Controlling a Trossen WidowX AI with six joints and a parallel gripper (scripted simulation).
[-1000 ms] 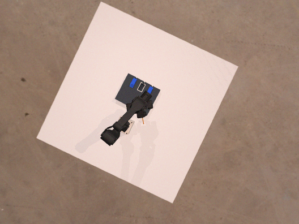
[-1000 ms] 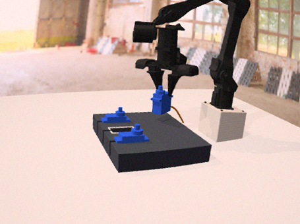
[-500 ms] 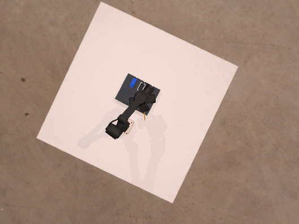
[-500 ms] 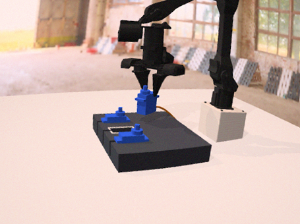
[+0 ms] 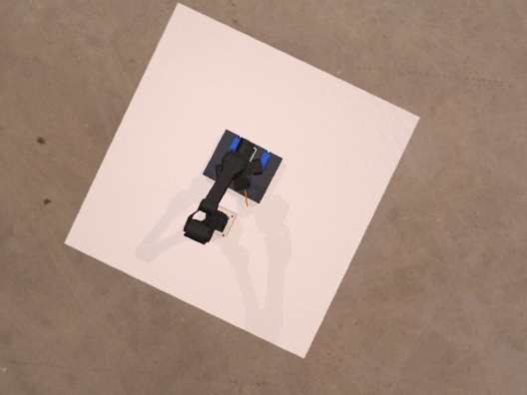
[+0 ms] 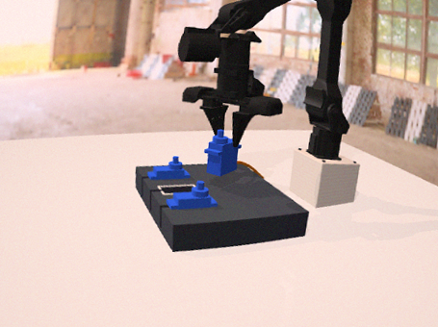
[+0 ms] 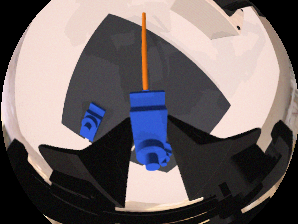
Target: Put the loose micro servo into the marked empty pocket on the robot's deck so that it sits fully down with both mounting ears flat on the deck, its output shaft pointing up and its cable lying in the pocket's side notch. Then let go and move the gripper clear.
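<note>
Right now the dark deck is 20 mm behind my gripper tip, 10 mm to the left of it and 100 mm below it.
</note>
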